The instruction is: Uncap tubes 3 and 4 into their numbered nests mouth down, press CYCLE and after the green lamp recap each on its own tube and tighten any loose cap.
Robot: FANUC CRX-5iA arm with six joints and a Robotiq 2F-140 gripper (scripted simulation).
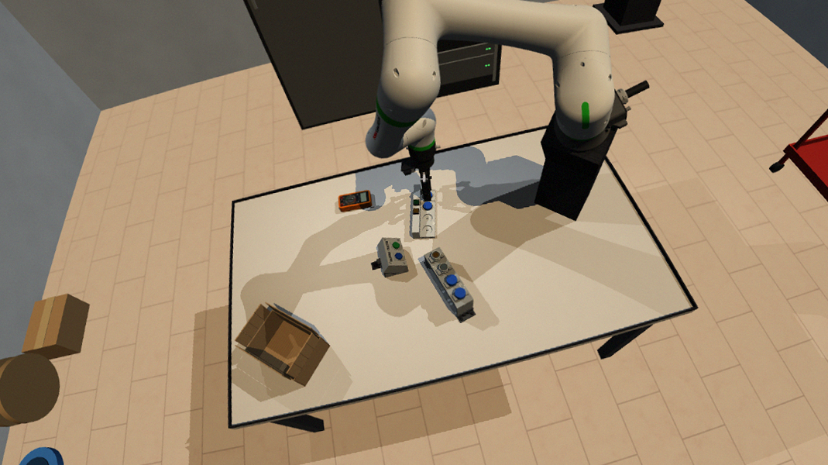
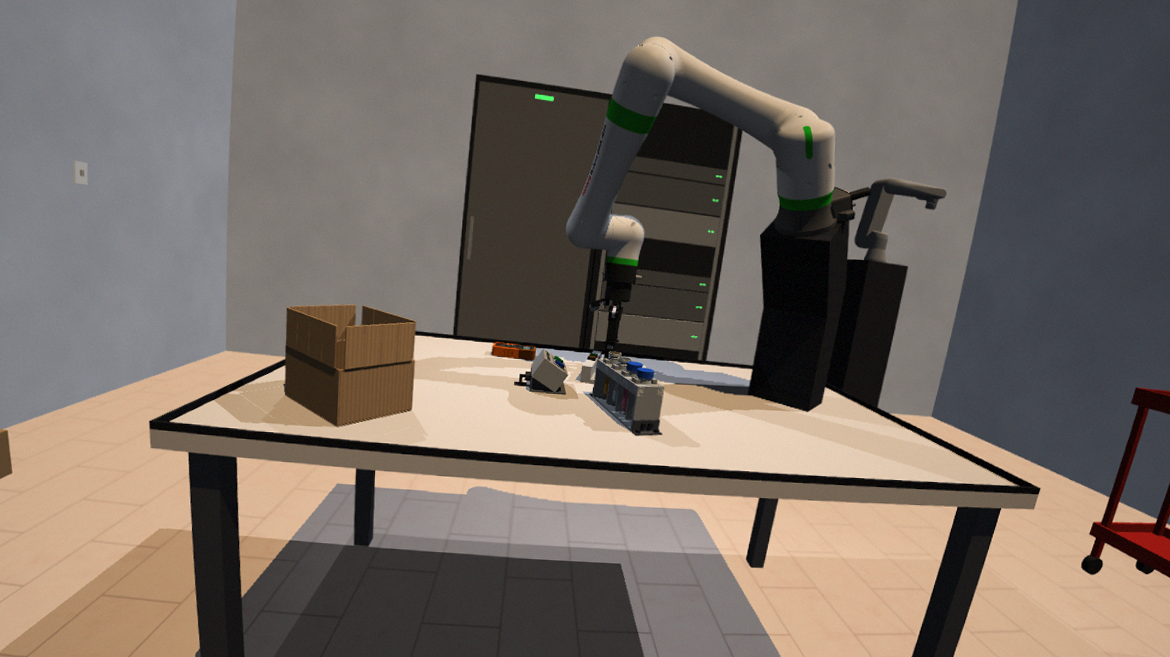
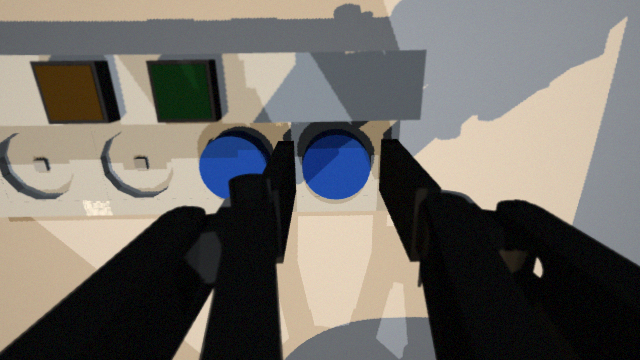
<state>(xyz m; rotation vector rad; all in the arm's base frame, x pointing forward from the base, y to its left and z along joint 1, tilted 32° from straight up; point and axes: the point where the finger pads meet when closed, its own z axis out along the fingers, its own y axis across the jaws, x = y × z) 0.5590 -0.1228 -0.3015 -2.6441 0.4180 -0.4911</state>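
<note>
The blue cycle key lies 160 mm ahead of my hand, 270 mm to the left of it and 20 mm above it. The rest, counted from my hand: key housing (180 mm ahead, 240 mm to the left, 10 mm above); green ready key (160 mm ahead, 220 mm to the left, 20 mm above); blue cap (10 mm ahead, 50 mm to the left, 40 mm below).
</note>
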